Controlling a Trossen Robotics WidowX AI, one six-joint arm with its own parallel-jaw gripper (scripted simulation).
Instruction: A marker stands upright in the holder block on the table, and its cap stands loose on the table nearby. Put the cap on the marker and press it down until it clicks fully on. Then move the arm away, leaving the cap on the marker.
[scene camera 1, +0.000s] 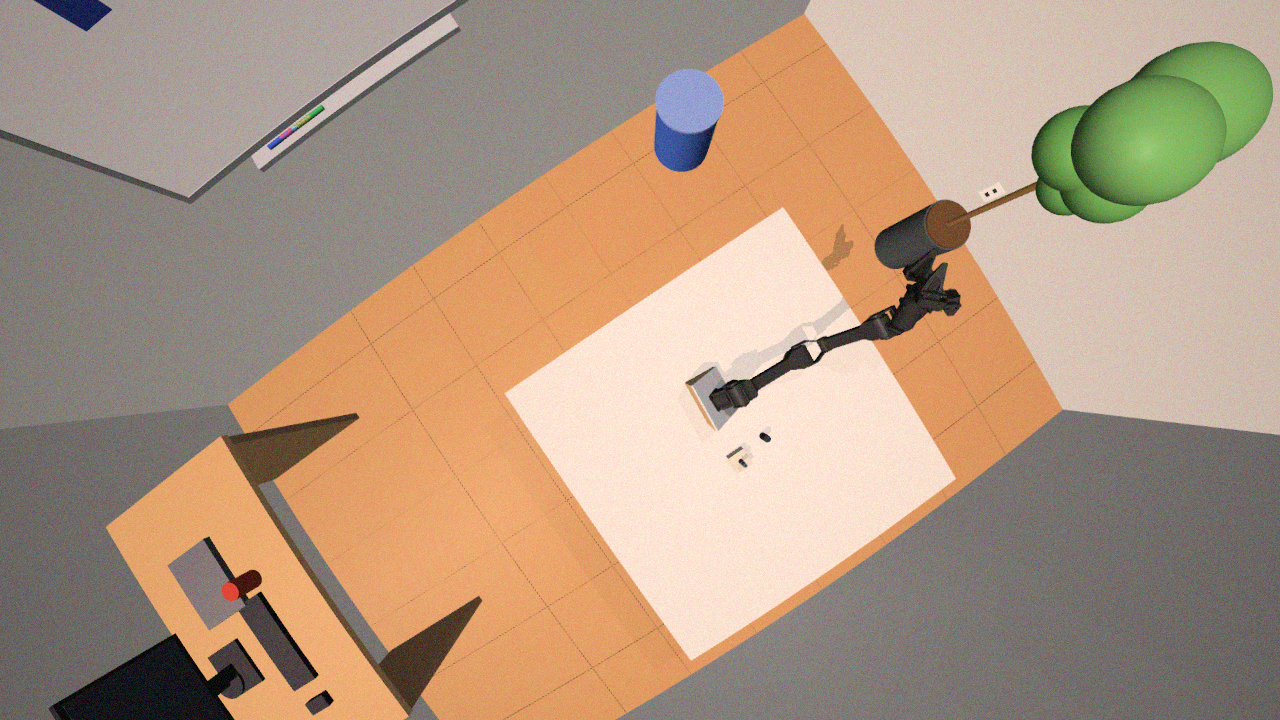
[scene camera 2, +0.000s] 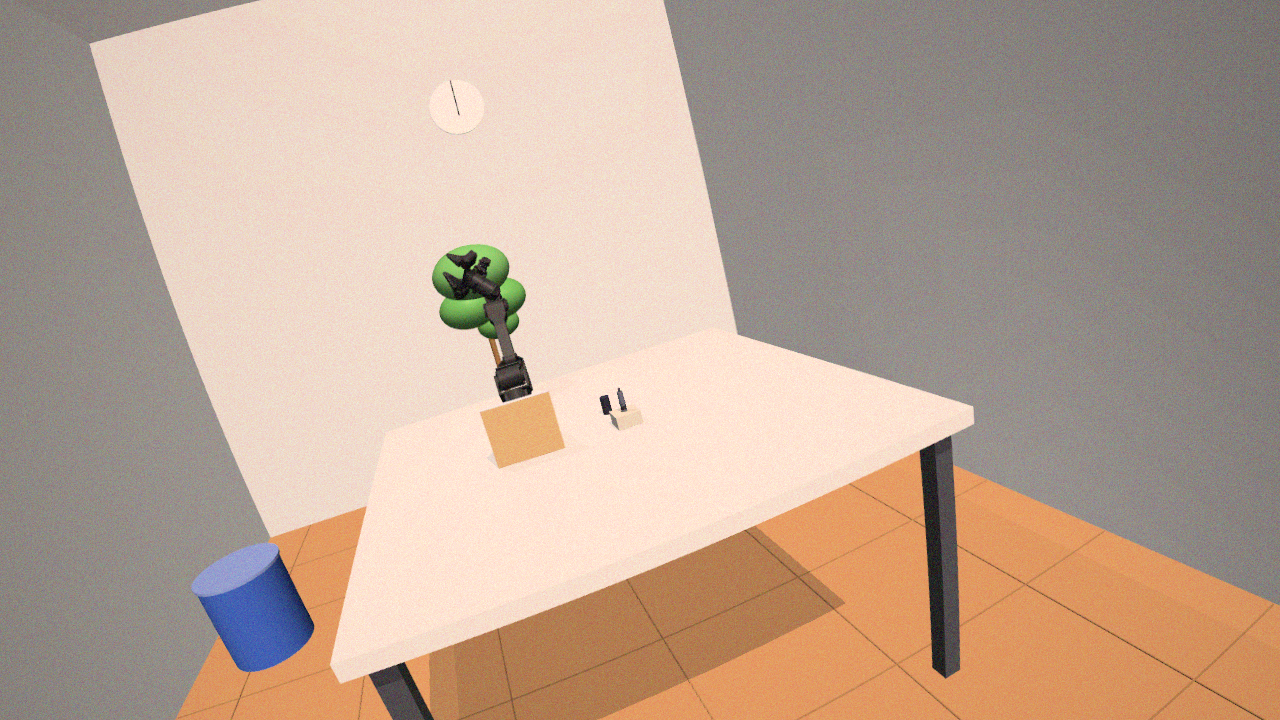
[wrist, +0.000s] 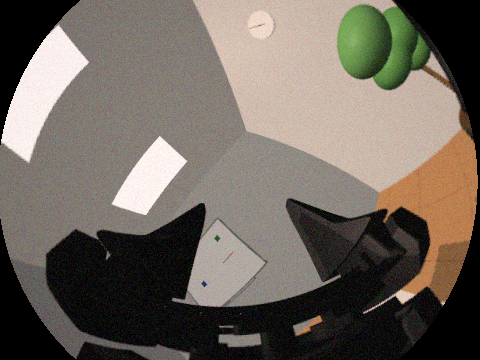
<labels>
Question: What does the gripper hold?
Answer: Nothing.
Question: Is the gripper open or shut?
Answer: Open.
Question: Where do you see the gripper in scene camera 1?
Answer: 940, 255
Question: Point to the gripper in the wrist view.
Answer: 247, 205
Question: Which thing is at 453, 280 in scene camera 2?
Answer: The gripper.
</labels>
